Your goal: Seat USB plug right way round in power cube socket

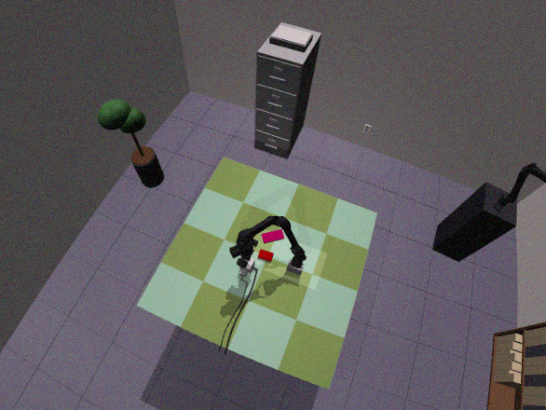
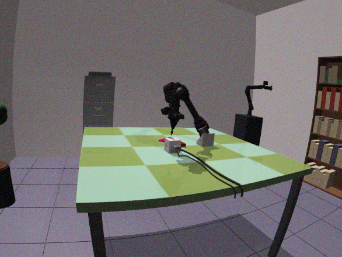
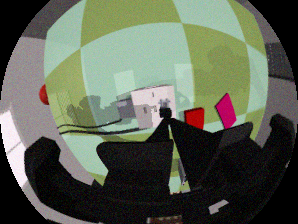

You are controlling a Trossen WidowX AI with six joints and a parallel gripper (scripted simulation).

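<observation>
My gripper tip is now 20 mm above the dark USB plug. Also, from my gripper tip: magenta block 260 mm to the right, 130 mm below, 60 mm behind; red block 130 mm below, 110 mm to the right, 80 mm behind.
</observation>
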